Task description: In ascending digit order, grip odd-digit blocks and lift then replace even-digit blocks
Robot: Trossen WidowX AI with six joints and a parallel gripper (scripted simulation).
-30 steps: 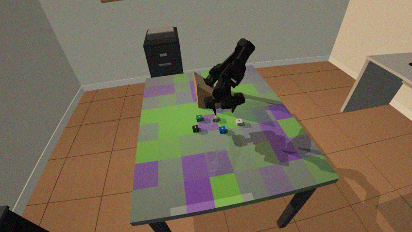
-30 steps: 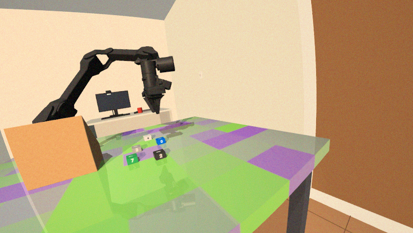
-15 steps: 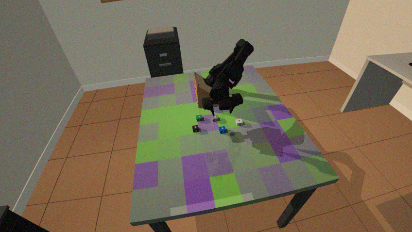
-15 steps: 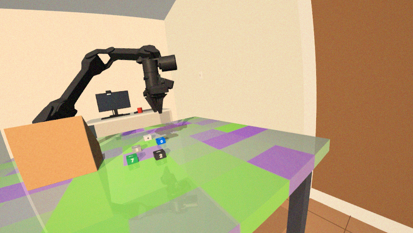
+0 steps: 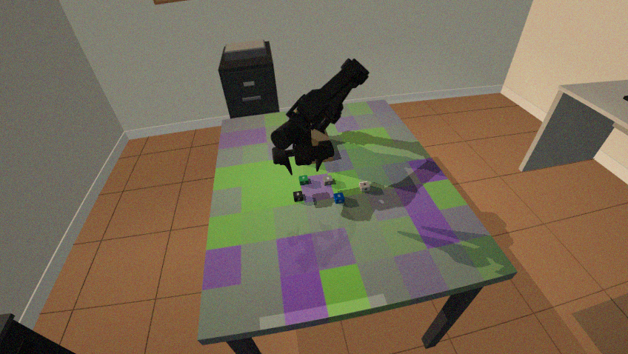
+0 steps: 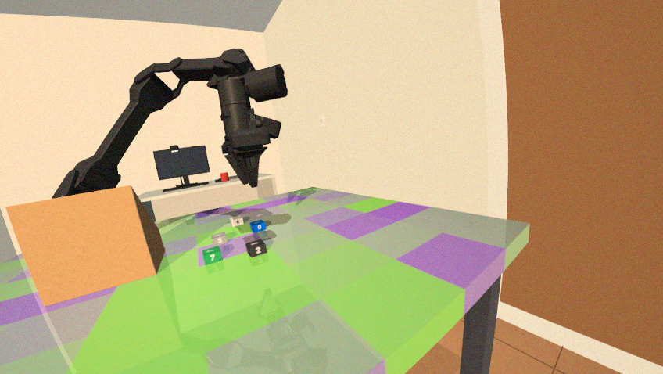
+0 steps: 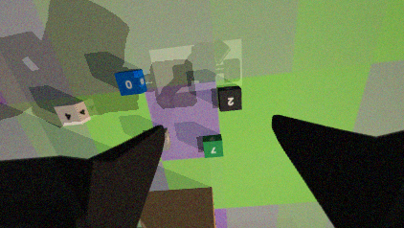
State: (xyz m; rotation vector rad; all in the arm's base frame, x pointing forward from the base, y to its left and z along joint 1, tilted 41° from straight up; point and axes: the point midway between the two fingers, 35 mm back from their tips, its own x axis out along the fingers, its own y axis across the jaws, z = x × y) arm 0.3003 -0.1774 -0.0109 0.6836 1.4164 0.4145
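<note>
The blue block is 120 mm below my gripper tip, 110 mm to the left of it and 40 mm ahead of it. The rest, counted from my gripper tip: grey block 120 mm below, 100 mm to the left, 60 mm behind; then black block 120 mm below, 30 mm to the right, 20 mm behind; then green block 120 mm below, 100 mm behind, 20 mm to the left.
</note>
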